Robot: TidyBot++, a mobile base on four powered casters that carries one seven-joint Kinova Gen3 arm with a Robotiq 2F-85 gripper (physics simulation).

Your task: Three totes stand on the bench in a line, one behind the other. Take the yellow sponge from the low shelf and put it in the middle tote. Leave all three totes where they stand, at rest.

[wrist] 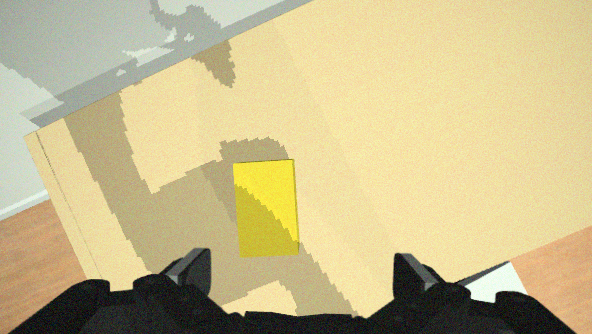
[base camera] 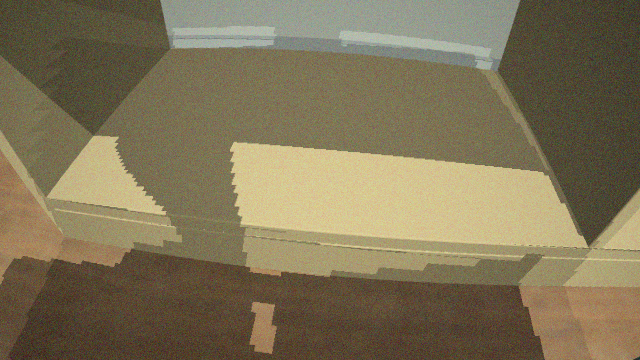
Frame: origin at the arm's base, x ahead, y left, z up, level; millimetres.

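Seen in the pictures: gripper, fingertip midpoint: [wrist: 301,270].
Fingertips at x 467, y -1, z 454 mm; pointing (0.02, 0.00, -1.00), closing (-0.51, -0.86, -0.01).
Pixels of each thing's middle, then the offset from my fingertips to it. "pt": a spot on its surface instead. Level surfaces: height alone.
- yellow sponge at the middle of its body: [wrist: 268,205] dx +16, dy +41, dz -218 mm
- pale wooden shelf top at its surface level: dz -240 mm
- dark upright panel at a spot on its surface: [base camera: 565,100] pt dx -38, dy -303, dz -696 mm
- Wooden floor at its surface level: dz -850 mm
The yellow sponge [wrist: 267,209] lies flat on the pale wooden shelf top [wrist: 450,125] in the wrist view, partly in shadow. My gripper [wrist: 301,270] is open, its two fingers wide apart at the bottom of the wrist view. The sponge shows above the gap between the fingertips, a little left of its middle, and is not between them. The sponge does not show in the base camera view. The three totes do not show in either view.
In the base camera view a shelf unit [base camera: 350,239] stands close in front, with a dark upright panel [base camera: 565,100] at the right and another side panel [base camera: 35,115] at the left. A grey wall [base camera: 340,15] is behind it. Wooden floor [wrist: 30,250] shows beyond the shelf's edges.
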